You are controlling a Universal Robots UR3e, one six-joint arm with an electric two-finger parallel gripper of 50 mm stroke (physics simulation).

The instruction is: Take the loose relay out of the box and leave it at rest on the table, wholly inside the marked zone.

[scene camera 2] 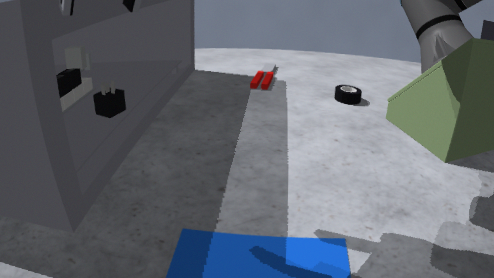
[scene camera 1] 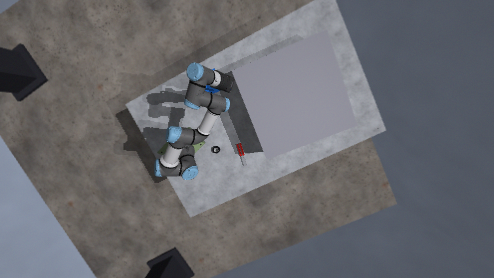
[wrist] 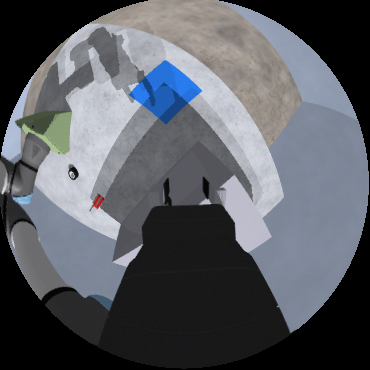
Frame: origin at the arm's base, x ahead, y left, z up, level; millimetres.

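Seen in the pictures: gripper, fingertip midpoint: (scene camera 2: 98,9) (scene camera 1: 231,85) (wrist: 185,183); arm's base, origin of the base link: (scene camera 2: 459,79) (scene camera 1: 183,151) (wrist: 38,141).
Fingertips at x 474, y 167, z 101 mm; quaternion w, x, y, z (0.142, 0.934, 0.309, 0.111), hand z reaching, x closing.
Note:
Offsets run from my fingertips to a thing's middle. "spot": to the spot under its first point.
The loose relay {156 mm right, 56 mm ahead, 135 mm down} (scene camera 2: 110,103) is a black block with pale prongs, lying prongs up on the floor inside the grey box {233 mm right, 251 mm ahead, 82 mm down} (scene camera 1: 295,95) (scene camera 2: 20,150) (wrist: 250,215). It does not show in the wrist view. My gripper (scene camera 2: 98,5) (wrist: 185,183) is open, with nothing between its fingers. In scene camera 2 its fingertips show at the top left, above the level of the relay, by the upper part of the box opening. The marked zone {123 mm left, 123 mm back, 183 mm down} (scene camera 1: 212,89) (scene camera 2: 320,250) (wrist: 165,90) is a flat blue square on the table, partly hidden by my arm in scene camera 1.
Another black block {spot: 194 mm right, 135 mm ahead, 118 mm down} (scene camera 2: 69,81) sits on a pale base inside the box. A red-handled tool {388 mm right, 181 mm back, 179 mm down} (scene camera 1: 240,149) (scene camera 2: 256,80) (wrist: 98,201) and a black ring-shaped roll {269 mm right, 312 mm back, 174 mm down} (scene camera 1: 215,149) (scene camera 2: 348,95) (wrist: 73,173) lie on the table. A green angular part (scene camera 1: 199,147) (scene camera 2: 425,110) (wrist: 60,130) stands near the arm's base.

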